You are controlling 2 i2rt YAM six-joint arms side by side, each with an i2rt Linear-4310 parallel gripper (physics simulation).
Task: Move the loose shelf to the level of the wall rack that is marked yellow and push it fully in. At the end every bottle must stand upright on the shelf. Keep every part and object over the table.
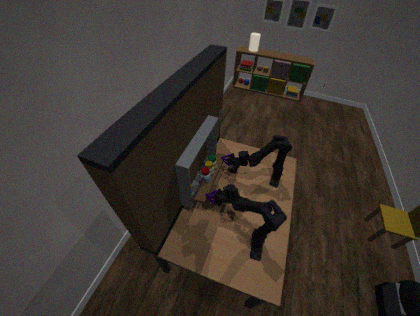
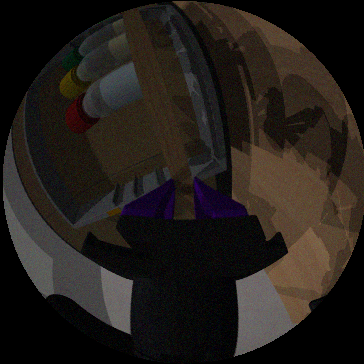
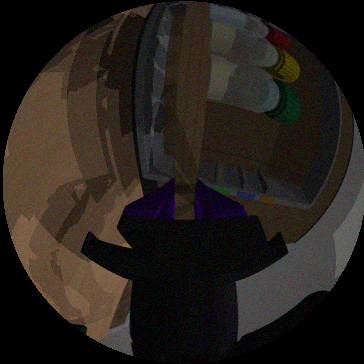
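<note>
The loose wooden shelf [image 1: 202,193] [image 2: 159,95] [image 3: 192,95] is level in front of the grey wall rack [image 1: 198,142] [image 2: 95,213] [image 3: 292,196]. My left gripper [image 1: 209,197] [image 2: 184,181] is shut on one end, my right gripper [image 1: 224,159] [image 3: 184,182] on the other. Bottles with red [image 1: 205,171] [image 2: 80,116] [image 3: 278,38], yellow [image 1: 209,164] [image 2: 73,84] [image 3: 287,66] and green caps [image 1: 212,158] [image 2: 71,61] [image 3: 285,104] stand upright on it. The yellow-orange mark [image 2: 115,211] [image 3: 268,200] lies above the shelf's height. Insertion depth is unclear.
The rack hangs on a tall brown partition [image 1: 150,200] with a dark top. Green [image 3: 221,191] and blue [image 3: 245,195] marks show on the rack's side edge, between the shelf's height and the yellow-orange mark. The wooden table [image 1: 235,265] extends below the arms.
</note>
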